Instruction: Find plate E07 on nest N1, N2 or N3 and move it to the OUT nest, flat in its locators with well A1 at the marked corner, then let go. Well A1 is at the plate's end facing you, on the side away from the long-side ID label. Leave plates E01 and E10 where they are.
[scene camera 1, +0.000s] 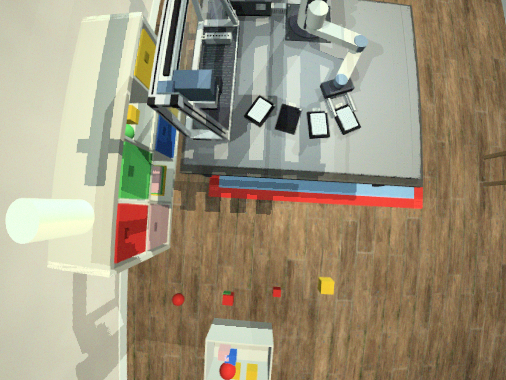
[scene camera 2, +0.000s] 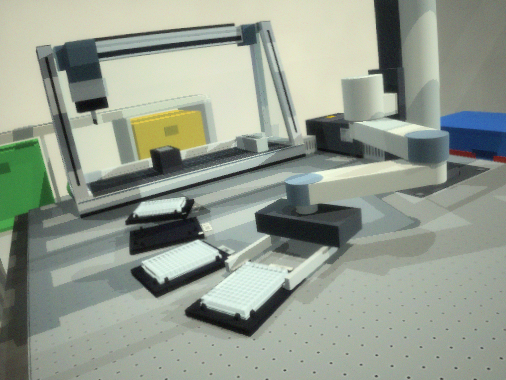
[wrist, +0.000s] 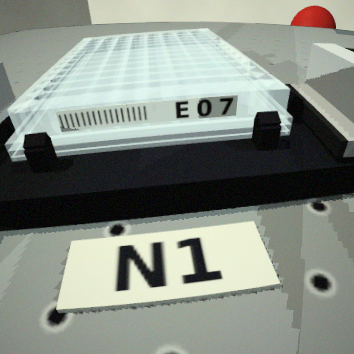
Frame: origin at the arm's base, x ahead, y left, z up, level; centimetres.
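Seen in the pictures: gripper, between the fingertips: (scene camera 1: 344, 113) (scene camera 2: 255, 275) (wrist: 154, 73).
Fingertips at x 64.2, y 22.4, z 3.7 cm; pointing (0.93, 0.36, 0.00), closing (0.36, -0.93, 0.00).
Note:
Offsets run from my fingertips to a thing's top centre. "spot": to the spot under its first point.
Plate E07 @[dx +2.6, dy +1.6, dz +0.2 cm] (scene camera 1: 346, 118) (scene camera 2: 245, 287) (wrist: 150, 75) lies flat in its black nest, with the N1 tag @[spot: dx -6.2, dy -2.9, dz -2.2 cm] (wrist: 167, 267) in front of it. Its E07 label faces the wrist camera. My gripper (scene camera 1: 344, 112) (scene camera 2: 257, 274) is partly open. Its fingers straddle the plate's robot-side end; in the wrist view one finger shows at the right, beside the plate. White plates stand on two other nests, a middle one @[dx +7.4, dy -15.6, dz +0.2 cm] (scene camera 1: 318, 124) (scene camera 2: 181, 261) and a far one @[dx +0.9, dy -51.0, dz +0.2 cm] (scene camera 1: 260, 110) (scene camera 2: 162, 207); their IDs are not readable. Between them is an empty black nest @[dx +5.1, dy -33.7, dz -0.2 cm] (scene camera 1: 288, 119) (scene camera 2: 167, 236), its tag unreadable.
A gantry frame (scene camera 1: 231, 75) (scene camera 2: 60, 120) with a dark deck stands on the table past the far plate. The neighbouring nest with a plate sits close beside one finger. The table's front edge (scene camera 1: 300, 174) runs beyond the nests.

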